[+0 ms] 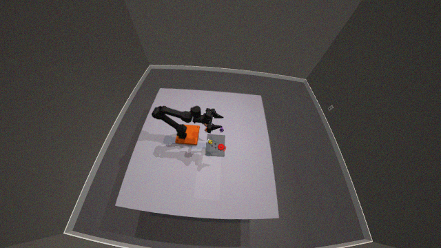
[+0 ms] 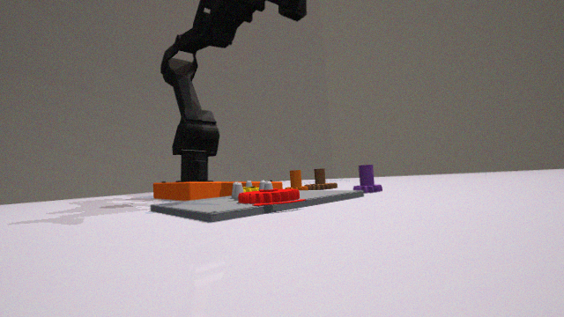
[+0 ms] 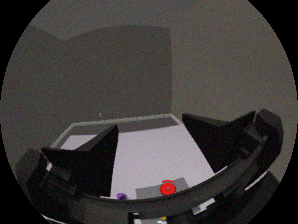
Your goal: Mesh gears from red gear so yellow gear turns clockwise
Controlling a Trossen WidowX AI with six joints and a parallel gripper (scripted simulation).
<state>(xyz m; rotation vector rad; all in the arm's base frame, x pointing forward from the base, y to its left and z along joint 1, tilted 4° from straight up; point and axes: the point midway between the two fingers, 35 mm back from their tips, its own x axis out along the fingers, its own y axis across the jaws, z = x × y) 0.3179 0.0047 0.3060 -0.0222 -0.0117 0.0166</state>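
Right now my gripper tip is 320 mm above the brown gear, 160 mm to the right of it and 160 mm past it. The rest, counted from my gripper tip: yellow gear: 320 mm below, 90 mm behind, 30 mm to the right; red gear: 320 mm below, 60 mm to the right, 20 mm ahead; grey board: 330 mm below, 50 mm to the right, 30 mm behind.
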